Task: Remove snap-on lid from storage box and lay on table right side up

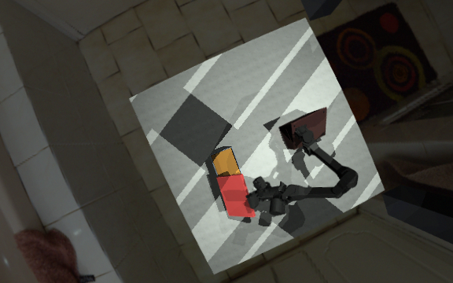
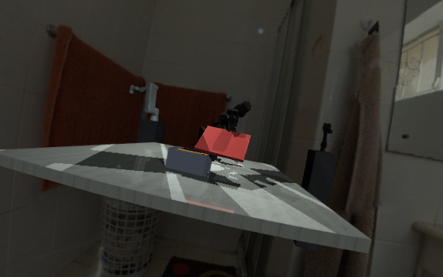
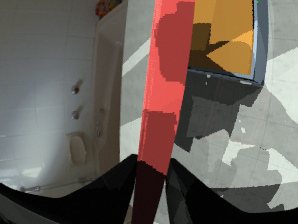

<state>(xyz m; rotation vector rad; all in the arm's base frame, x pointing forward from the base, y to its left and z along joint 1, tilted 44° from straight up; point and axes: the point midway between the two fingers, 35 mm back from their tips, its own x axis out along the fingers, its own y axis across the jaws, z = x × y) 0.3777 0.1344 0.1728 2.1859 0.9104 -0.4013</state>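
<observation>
My gripper tip is 6 cm short of the red lid, 1 cm to the left of it and 5 cm above it. Round my gripper tip: grey-blue storage box (5 cm ahead, 17 cm to the right, 18 cm below).
</observation>
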